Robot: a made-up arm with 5 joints.
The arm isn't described. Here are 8 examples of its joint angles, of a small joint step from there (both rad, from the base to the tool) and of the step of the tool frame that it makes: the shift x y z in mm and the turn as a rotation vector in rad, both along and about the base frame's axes.
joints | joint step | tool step
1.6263 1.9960 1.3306 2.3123 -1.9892 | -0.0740 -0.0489 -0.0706 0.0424 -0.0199 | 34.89 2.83 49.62 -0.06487 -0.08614 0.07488
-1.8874 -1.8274 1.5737 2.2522 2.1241 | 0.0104 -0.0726 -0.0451 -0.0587 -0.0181 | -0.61 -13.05 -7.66 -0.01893 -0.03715 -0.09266
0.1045 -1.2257 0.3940 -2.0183 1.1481 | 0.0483 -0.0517 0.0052 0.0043 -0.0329 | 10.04 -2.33 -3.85 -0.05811 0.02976 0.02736
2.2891 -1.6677 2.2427 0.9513 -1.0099 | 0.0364 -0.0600 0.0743 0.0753 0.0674 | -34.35 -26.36 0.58 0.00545 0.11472 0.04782
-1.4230 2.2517 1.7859 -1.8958 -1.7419 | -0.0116 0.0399 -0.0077 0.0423 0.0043 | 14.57 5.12 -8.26 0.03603 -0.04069 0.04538
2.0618 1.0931 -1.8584 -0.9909 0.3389 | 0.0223 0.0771 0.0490 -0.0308 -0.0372 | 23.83 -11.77 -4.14 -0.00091 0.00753 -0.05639
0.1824 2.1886 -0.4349 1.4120 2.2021 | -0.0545 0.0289 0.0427 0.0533 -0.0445 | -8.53 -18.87 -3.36 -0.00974 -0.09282 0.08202
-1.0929 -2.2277 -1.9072 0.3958 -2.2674 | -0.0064 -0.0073 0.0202 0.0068 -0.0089 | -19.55 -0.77 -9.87 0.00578 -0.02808 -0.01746
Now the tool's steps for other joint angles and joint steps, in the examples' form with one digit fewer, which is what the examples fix.
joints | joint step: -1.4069 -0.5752 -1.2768 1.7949 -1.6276 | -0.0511 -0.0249 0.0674 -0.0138 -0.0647
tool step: -20.5 -9.5 -45.6 0.0636 0.0623 -0.0161
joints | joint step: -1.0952 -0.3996 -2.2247 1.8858 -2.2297 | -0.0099 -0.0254 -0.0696 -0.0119 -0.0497
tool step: -15.3 -0.8 35.9 -0.0329 -0.0228 -0.0071
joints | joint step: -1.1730 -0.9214 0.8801 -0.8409 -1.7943 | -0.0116 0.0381 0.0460 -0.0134 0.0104
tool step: -19.0 15.5 31.9 0.0631 0.0101 0.0182
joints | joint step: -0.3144 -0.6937 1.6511 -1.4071 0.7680 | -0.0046 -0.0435 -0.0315 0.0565 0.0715
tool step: -23.6 -4.7 -22.3 -0.0563 0.0622 0.0003
